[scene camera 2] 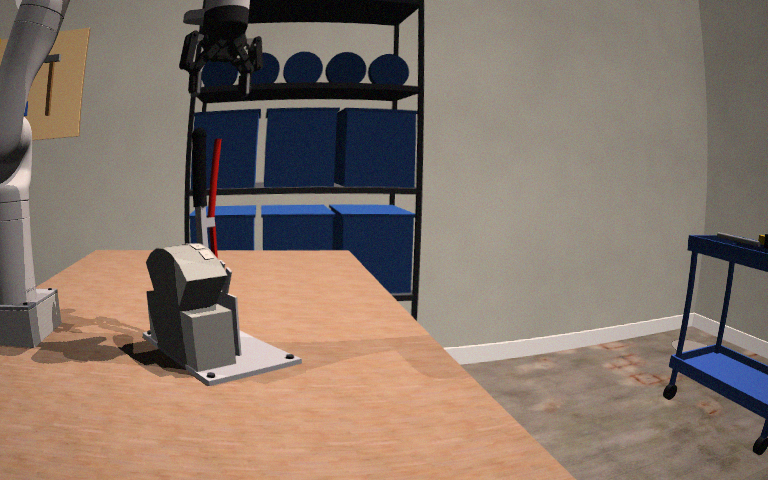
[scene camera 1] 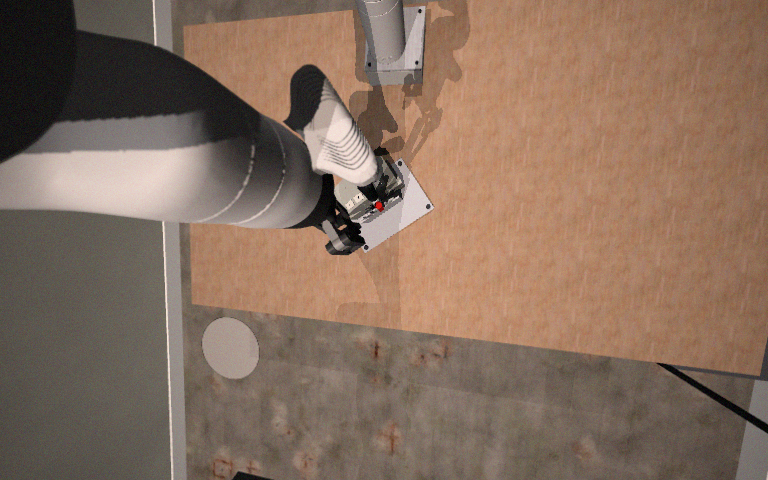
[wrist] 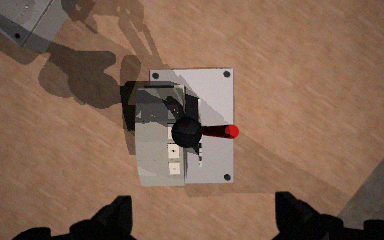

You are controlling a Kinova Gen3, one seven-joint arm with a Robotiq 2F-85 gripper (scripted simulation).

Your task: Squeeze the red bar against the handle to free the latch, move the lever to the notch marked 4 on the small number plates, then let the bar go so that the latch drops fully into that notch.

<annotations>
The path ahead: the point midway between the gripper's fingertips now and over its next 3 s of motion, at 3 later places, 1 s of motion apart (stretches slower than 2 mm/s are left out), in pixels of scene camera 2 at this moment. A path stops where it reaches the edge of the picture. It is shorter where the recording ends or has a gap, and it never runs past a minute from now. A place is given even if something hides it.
My gripper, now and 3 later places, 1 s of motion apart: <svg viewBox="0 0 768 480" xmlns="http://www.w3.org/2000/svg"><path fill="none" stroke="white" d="M219 96L209 94L206 98L206 99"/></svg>
</annotations>
